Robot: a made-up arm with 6 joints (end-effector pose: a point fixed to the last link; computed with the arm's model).
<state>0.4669 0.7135 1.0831 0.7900 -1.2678 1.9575</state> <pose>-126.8 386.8 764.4 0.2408 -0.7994 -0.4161 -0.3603</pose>
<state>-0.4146 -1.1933 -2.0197 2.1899 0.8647 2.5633</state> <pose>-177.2 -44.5 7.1 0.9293 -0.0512 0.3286 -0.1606</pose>
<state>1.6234 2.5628 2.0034 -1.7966 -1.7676 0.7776</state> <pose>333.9 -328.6 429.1 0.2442 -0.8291 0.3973 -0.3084</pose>
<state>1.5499 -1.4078 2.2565 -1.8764 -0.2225 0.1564</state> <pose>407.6 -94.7 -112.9 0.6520 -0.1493 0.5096 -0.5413</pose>
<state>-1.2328 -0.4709 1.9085 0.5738 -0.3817 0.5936</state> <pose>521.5 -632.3 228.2 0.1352 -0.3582 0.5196 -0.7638</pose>
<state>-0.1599 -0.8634 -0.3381 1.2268 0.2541 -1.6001</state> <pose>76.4 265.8 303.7 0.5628 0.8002 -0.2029 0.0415</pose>
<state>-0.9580 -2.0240 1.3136 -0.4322 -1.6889 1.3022</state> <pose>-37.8 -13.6 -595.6 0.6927 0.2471 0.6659 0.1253</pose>
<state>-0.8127 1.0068 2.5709 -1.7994 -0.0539 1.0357</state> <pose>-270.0 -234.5 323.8 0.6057 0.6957 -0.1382 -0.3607</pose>
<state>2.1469 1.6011 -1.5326 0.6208 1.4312 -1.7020</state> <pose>286.6 -415.8 125.8 0.4709 -0.5262 -0.3972 -0.5862</pose>
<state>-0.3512 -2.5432 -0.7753 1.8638 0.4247 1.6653</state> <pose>56.0 295.0 213.5 0.7038 -0.3378 0.6123 -0.1251</pose>
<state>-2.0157 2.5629 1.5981 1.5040 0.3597 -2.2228</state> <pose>736.4 351.1 463.5 0.1134 0.7138 0.2539 -0.6428</pose>
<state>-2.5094 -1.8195 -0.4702 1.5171 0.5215 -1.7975</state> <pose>195.1 -173.3 196.4 0.1760 -0.1791 0.8234 0.5089</pose>
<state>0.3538 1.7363 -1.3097 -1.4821 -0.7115 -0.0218</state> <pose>-531.3 666.8 456.8 0.6963 -0.6092 0.0135 0.3793</pose>
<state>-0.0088 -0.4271 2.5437 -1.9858 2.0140 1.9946</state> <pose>157.6 -320.6 -159.6 0.1736 -0.5075 -0.7653 -0.3559</pose>
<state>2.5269 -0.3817 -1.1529 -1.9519 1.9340 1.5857</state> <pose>-372.8 -570.8 -87.1 0.1236 0.4061 0.8765 0.2271</pose>
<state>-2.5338 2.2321 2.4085 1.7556 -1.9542 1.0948</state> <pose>696.8 129.2 701.7 0.5462 0.1272 -0.4575 0.6900</pose>
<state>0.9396 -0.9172 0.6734 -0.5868 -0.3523 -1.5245</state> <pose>355.4 640.4 -164.2 0.7048 0.3430 0.5418 -0.3034</pose>
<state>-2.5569 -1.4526 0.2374 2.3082 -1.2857 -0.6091</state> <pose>463.8 -246.9 77.1 0.8184 -0.1077 0.0839 -0.5582</pose>
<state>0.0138 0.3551 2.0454 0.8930 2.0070 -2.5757</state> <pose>634.4 159.0 787.2 0.2607 0.4045 0.8689 -0.1160</pose>
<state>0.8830 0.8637 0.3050 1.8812 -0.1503 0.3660</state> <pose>-434.4 436.1 217.9 0.2816 0.2306 -0.9122 -0.1883</pose>
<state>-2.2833 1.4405 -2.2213 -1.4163 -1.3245 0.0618</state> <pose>540.9 -194.1 69.4 0.4586 0.1856 0.8666 -0.0653</pose>
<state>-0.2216 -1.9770 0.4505 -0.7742 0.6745 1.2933</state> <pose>-45.6 439.9 -803.1 0.1312 0.3242 -0.8704 -0.3465</pose>
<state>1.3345 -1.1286 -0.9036 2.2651 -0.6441 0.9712</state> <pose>-251.6 -208.8 44.9 0.6756 0.2895 -0.5550 0.3895</pose>
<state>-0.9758 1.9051 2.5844 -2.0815 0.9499 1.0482</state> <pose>-330.4 -193.8 487.3 0.8546 0.5192 0.0110 0.0067</pose>
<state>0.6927 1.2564 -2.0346 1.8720 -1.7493 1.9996</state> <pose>21.2 -144.5 517.4 0.4466 -0.6169 0.5521 0.3393</pose>
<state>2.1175 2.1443 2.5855 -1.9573 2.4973 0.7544</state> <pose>252.8 170.7 514.8 0.1234 -0.6448 0.4618 0.5965</pose>
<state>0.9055 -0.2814 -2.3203 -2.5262 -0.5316 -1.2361</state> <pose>-332.0 106.2 -177.4 0.3403 -0.8440 0.3888 0.1443</pose>
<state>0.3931 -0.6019 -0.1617 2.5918 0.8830 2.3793</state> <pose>-212.4 527.1 -121.9 0.7181 -0.2790 -0.1078 -0.6284</pose>
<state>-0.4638 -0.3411 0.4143 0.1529 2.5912 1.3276</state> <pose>875.3 19.8 382.8 0.1883 -0.0142 -0.6056 0.7731</pose>
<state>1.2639 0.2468 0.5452 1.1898 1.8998 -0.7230</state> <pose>-696.5 352.8 566.7 0.3495 0.8112 -0.2686 -0.3844</pose>
